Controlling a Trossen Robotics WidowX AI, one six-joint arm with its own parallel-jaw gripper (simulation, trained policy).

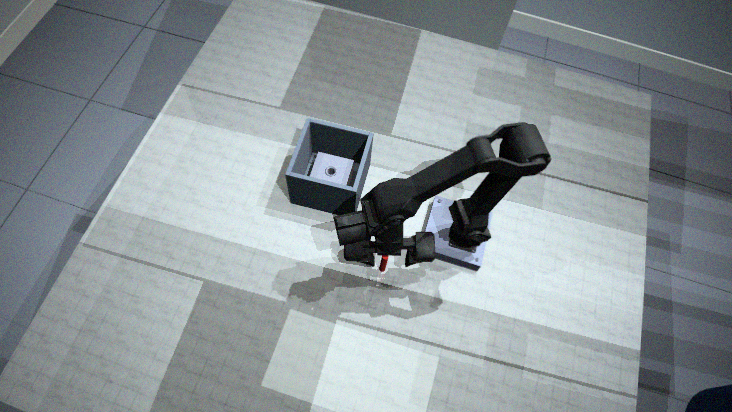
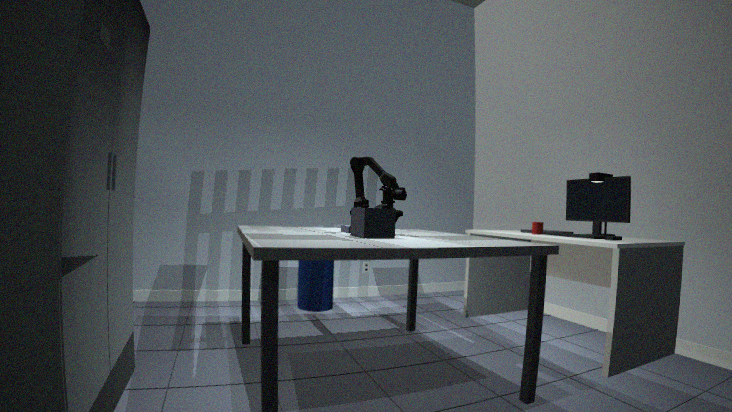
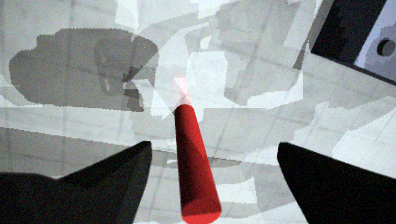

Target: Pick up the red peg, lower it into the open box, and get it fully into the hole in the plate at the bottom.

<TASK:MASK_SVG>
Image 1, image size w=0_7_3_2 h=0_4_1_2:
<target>my gripper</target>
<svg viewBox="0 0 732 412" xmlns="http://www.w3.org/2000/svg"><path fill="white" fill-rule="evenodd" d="M435 235L432 232L416 232L415 235L409 238L403 238L402 232L398 238L393 240L385 240L376 235L374 236L375 241L369 239L344 245L344 259L375 267L373 253L381 256L401 256L401 250L407 250L405 267L422 262L433 262L435 260Z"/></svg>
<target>light plate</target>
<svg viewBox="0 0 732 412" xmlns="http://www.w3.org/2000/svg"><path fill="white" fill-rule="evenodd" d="M318 152L310 177L349 186L354 171L354 160Z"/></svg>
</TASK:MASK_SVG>
